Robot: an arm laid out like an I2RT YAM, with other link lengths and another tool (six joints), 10 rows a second.
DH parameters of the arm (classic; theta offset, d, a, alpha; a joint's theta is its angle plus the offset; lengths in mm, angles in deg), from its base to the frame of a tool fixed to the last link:
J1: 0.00 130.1 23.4 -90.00
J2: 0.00 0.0 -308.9 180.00
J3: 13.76 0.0 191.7 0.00
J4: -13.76 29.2 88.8 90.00
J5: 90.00 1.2 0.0 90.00
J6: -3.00 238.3 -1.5 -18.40
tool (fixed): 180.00 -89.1 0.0 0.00
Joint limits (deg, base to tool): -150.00..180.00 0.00..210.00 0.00..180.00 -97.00..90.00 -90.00..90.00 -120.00..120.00
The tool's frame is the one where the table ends.
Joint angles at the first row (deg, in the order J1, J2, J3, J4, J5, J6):
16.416, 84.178, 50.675, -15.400, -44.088, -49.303
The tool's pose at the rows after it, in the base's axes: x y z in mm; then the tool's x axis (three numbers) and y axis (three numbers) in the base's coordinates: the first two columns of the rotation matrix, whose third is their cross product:
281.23, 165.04, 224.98, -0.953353, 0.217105, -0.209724, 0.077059, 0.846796, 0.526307
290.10, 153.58, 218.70, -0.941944, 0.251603, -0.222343, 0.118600, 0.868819, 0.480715
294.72, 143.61, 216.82, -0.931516, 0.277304, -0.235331, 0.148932, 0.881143, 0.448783
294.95, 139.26, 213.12, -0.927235, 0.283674, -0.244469, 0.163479, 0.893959, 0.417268
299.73, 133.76, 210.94, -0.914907, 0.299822, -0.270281, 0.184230, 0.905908, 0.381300
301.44, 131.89, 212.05, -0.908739, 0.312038, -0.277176, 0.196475, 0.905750, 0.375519
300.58, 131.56, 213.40, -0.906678, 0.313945, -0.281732, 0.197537, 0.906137, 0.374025
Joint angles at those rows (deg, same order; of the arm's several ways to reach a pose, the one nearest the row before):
15.290, 86.581, 51.659, -16.992, -38.524, -50.912
13.951, 87.135, 52.685, -18.712, -35.308, -51.725
12.795, 86.952, 53.482, -20.333, -33.058, -52.334
12.789, 86.750, 53.667, -21.474, -30.932, -52.820
12.813, 86.627, 54.056, -21.777, -27.843, -52.937
12.792, 86.358, 54.205, -21.786, -26.942, -52.456
12.898, 85.932, 54.184, -21.939, -26.624, -52.339

